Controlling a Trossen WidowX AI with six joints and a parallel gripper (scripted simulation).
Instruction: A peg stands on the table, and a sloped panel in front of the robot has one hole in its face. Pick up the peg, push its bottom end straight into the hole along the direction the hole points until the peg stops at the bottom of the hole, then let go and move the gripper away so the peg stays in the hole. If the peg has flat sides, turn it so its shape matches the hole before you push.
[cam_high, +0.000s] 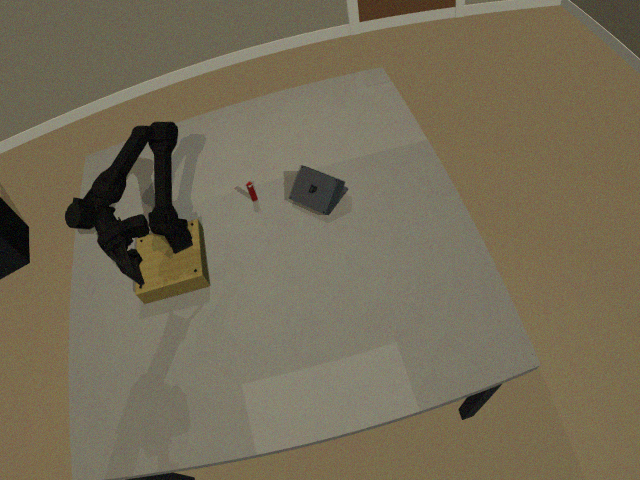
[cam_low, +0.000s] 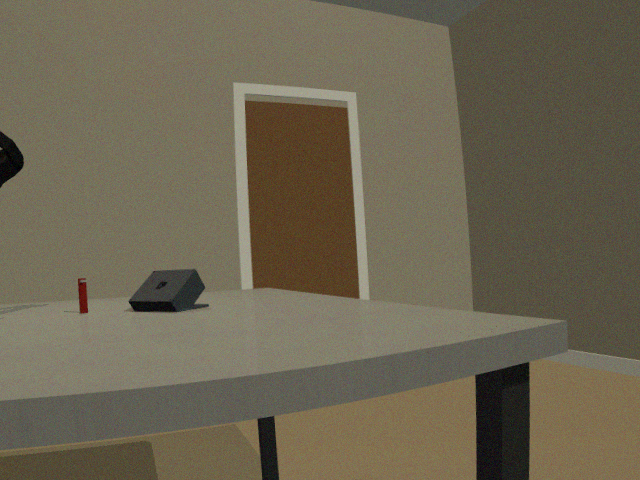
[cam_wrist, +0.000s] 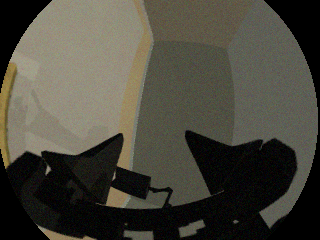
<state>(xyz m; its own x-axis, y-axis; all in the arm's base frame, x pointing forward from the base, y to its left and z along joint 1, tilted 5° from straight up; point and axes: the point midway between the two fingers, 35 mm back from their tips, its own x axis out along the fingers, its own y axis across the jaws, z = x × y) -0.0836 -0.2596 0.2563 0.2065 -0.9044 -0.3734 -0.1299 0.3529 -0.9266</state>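
Now: gripper tip 34 cm short of the peg, 34 cm to the right of it and 26 cm above it. The rest, counted from my gripper tip: sloped panel: 51 cm ahead, 24 cm to the left, 29 cm below.
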